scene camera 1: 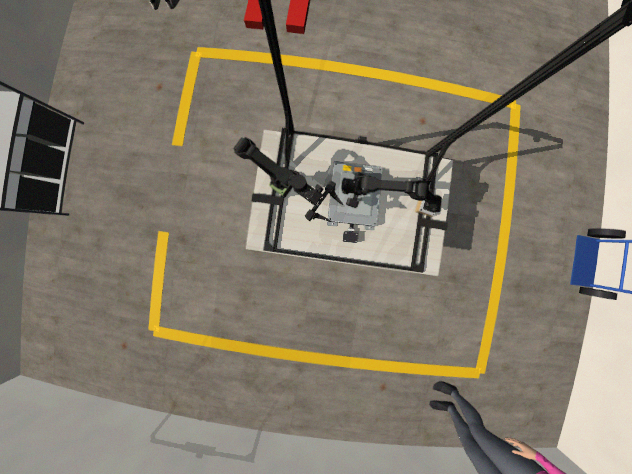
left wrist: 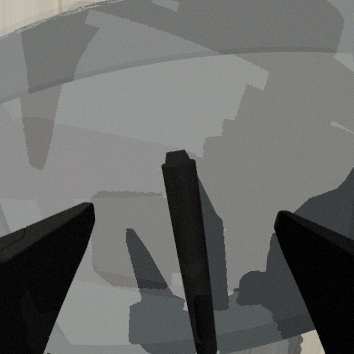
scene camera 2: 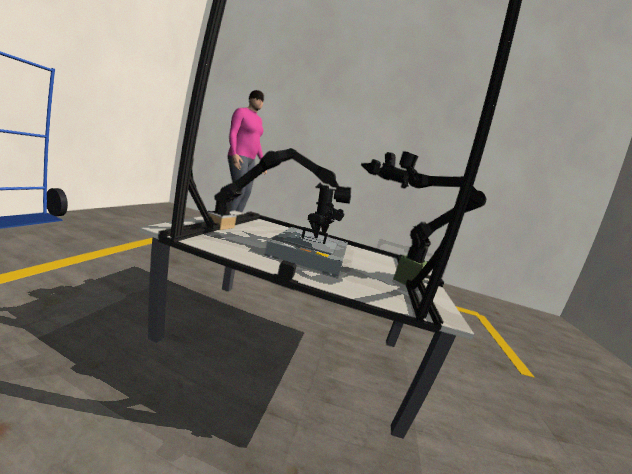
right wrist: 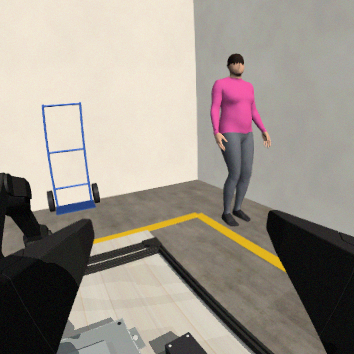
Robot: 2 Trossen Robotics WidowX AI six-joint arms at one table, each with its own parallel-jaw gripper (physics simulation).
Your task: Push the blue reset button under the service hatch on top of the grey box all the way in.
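The grey box (scene camera 1: 375,221) (scene camera 2: 306,259) (right wrist: 125,327) sits mid-table. Its service hatch (scene camera 1: 363,209) (left wrist: 165,100) lies flat on top, with a black bar handle (left wrist: 186,240) standing up from it. The blue reset button does not show in any view; the area under the hatch is hidden. My left gripper (scene camera 1: 350,187) (scene camera 2: 317,235) (left wrist: 187,216) is open and empty, pointing down close above the hatch, with the handle between its spread fingers in the left wrist view. My right gripper (scene camera 1: 335,212) (scene camera 2: 363,165) (right wrist: 180,224) is open and empty, held level high above the table.
A small black block (scene camera 1: 350,236) (right wrist: 186,344) is beside the box. A green block (scene camera 2: 408,269) and a wooden block (scene camera 2: 224,221) are at the arm bases. Black rails (scene camera 1: 336,257) edge the table. A person (scene camera 2: 247,132) (right wrist: 234,110) stands beyond it. A blue hand truck (right wrist: 75,207) is by the wall.
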